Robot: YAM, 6 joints.
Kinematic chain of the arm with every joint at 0, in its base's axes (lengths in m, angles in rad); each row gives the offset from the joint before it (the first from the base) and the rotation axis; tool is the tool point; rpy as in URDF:
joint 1: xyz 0 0 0.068 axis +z
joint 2: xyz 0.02 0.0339 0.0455 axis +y
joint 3: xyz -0.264 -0.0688 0 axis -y
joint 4: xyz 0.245 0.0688 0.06 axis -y
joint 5: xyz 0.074 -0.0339 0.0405 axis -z
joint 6: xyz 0.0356 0 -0.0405 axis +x
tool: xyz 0 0 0 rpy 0 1.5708 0
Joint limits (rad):
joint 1: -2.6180..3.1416
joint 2: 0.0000..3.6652
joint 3: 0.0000..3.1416
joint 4: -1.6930..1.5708
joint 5: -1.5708..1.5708
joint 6: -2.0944..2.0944
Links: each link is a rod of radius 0.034 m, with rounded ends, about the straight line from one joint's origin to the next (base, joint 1, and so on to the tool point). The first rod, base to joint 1, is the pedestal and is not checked.
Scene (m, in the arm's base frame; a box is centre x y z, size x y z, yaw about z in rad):
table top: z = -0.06
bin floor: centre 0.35 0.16 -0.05 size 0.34 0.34 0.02 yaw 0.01
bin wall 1: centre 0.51 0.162 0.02 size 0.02 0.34 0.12 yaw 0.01
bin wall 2: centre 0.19 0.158 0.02 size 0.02 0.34 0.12 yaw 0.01
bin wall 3: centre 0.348 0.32 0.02 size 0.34 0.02 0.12 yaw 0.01
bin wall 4: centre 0.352 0 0.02 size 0.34 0.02 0.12 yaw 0.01
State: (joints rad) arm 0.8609 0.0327 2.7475 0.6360 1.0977 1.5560
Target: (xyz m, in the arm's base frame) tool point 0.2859 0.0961 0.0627
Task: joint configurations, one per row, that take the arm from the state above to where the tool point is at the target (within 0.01 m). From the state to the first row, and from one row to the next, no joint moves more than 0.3 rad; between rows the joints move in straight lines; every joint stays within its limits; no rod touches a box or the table.
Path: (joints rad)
1: 0.7984 0.3083 2.4592 0.5626 1.0825 1.5560
2: 0.7358 0.5838 2.1710 0.4891 1.0672 1.5560
3: 0.6733 0.8594 1.8827 0.4157 1.0520 1.5560
4: 0.6108 1.1349 1.5944 0.3422 1.0367 1.5560
5: 0.5482 1.4105 1.3061 0.2688 1.0215 1.5560
6: 0.4857 1.6861 1.0179 0.1953 1.0062 1.5560
7: 0.4232 1.9616 0.7296 0.1219 0.9910 1.5560

